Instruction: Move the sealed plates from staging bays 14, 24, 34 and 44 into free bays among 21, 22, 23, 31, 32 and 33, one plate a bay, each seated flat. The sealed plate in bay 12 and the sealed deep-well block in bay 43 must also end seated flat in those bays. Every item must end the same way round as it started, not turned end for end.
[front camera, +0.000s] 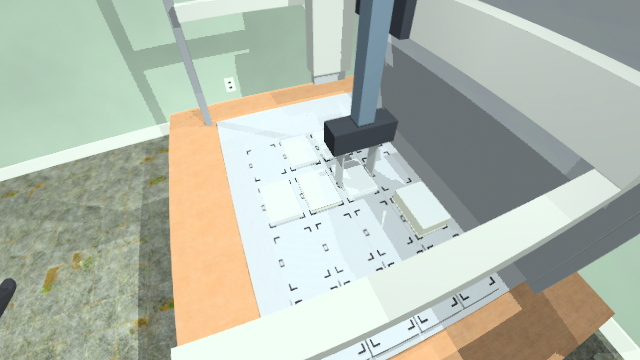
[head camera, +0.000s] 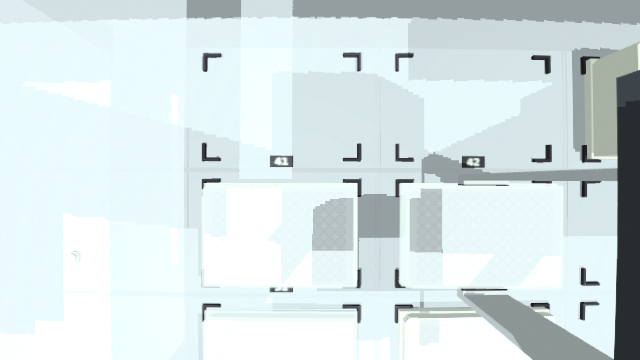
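Note:
My gripper is shut on a sealed plate at bay 32, one jaw against each long side. The plate is level and low; I cannot tell whether it touches the deck. Sealed plates lie flat in bay 31, bay 21, bay 22 and bay 12. The taller deep-well block stands in bay 43. The bay 31 plate is mostly hidden behind the gripper in the front view. Bays 14 to 44 are partly hidden by the front beam.
A pale beam crosses the front. A grey post stands at the back left, and a white column hangs at the back. Bays 41 and 42 lie beside the row of held and placed plates, with corner brackets showing in the head view.

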